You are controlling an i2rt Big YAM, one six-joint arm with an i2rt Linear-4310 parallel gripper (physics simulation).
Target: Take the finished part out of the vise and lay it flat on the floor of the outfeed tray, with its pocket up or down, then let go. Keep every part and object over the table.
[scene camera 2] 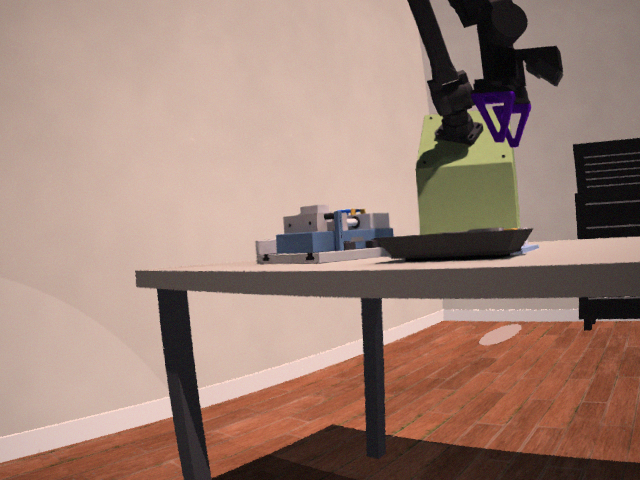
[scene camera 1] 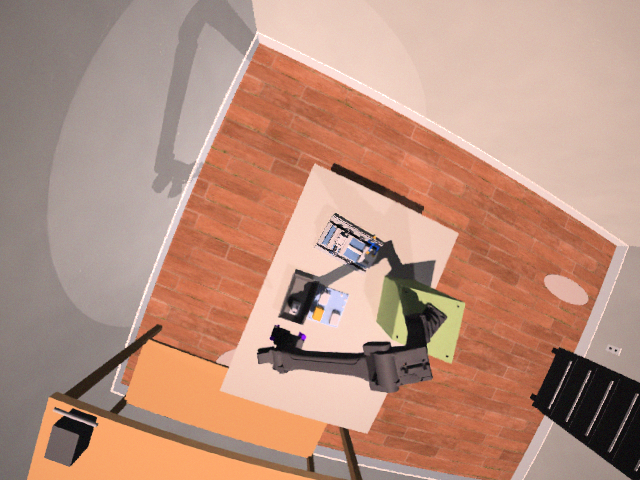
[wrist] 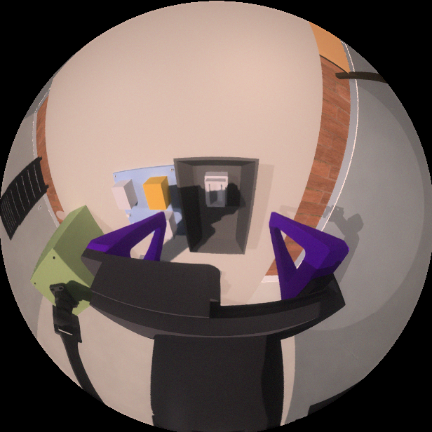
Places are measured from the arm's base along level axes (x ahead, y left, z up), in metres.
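Pixels of known places: gripper, between the fingertips: (scene camera 2: 507, 144) (scene camera 1: 289, 329); arm's base, origin of its link: (scene camera 2: 459, 133) (scene camera 1: 430, 320).
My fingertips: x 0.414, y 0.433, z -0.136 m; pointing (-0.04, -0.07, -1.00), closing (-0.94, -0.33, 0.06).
Ahead of a thing's pixels: the offset from my fingertips to its middle.
The finished part, a light grey block @(0.053 m right, 0.007 m ahead, 0.146 m down) (scene camera 1: 293, 308) (wrist: 216, 190), lies in the dark grey outfeed tray (scene camera 1: 310, 279) (scene camera 2: 454, 248) (wrist: 246, 215). In the wrist view it looks flat, with its pocket facing up, and apart from the tray walls. My gripper (scene camera 1: 287, 336) (scene camera 2: 506, 142) (wrist: 217, 217) is open and empty, its purple fingers wide apart, high above the table and clear of the part and tray. The blue and grey vise @(0.474 m right, 0.001 m back, 0.126 m down) (scene camera 1: 347, 244) (scene camera 2: 330, 235) stands on its base plate farther along the table; it does not show in the wrist view.
A light blue plate @(0.159 m right, 0.130 m back, 0.172 m down) (scene camera 1: 341, 299) (wrist: 137, 175) beside the tray bears an orange block @(0.102 m right, 0.104 m back, 0.150 m down) (scene camera 1: 318, 313) (wrist: 157, 194) and pale blocks. A green pedestal (scene camera 1: 449, 320) (scene camera 2: 465, 198) carries the arm's base. The tray is near one long edge of the table (scene camera 1: 330, 191) (scene camera 2: 289, 284).
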